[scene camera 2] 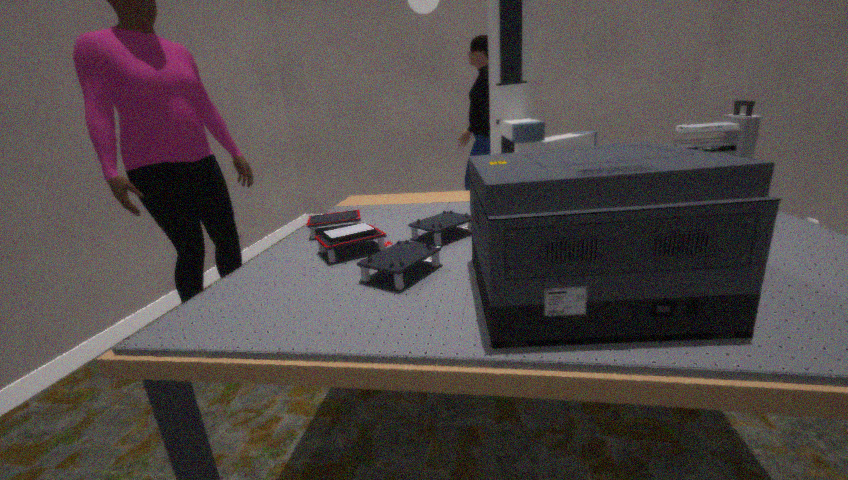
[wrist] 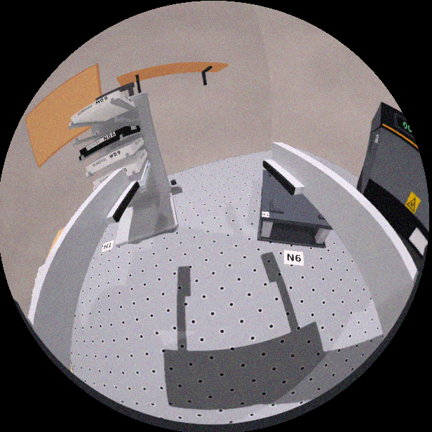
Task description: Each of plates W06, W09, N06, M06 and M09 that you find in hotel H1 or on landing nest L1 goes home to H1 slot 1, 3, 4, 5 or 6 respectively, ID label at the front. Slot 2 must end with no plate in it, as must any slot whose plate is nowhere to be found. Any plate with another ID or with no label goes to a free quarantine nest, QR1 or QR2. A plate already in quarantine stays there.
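Note:
Hotel H1 (scene camera 2: 748, 135) (wrist: 159, 170) stands at the left in the wrist view, holding a stack of plates. White plate M09 (wrist: 92, 111) is at the top. Black plate N06 (wrist: 95, 146) sits lower, with white plate W09 (wrist: 107, 161) below it. Another white plate (wrist: 131, 169) shows partly under W09; its label is hidden. My gripper (wrist: 196, 160) is open and empty, to the right of the hotel; it is hidden in scene camera 2. A white-topped plate (scene camera 2: 348, 230) rests on a red-rimmed nest (scene camera 2: 351, 241). Another red-rimmed nest (scene camera 2: 334, 218) stands behind it. Slot numbers are not readable.
A large dark device (scene camera 2: 618, 249) (wrist: 400, 165) stands on the perforated table (scene camera 2: 285, 321) (wrist: 220, 310). A low dark nest (wrist: 295, 212) stands behind the N6 label (wrist: 293, 258), partly behind the right finger. Two dark nests (scene camera 2: 399, 256) (scene camera 2: 441, 221) stand left of the device. Two people are beyond the table.

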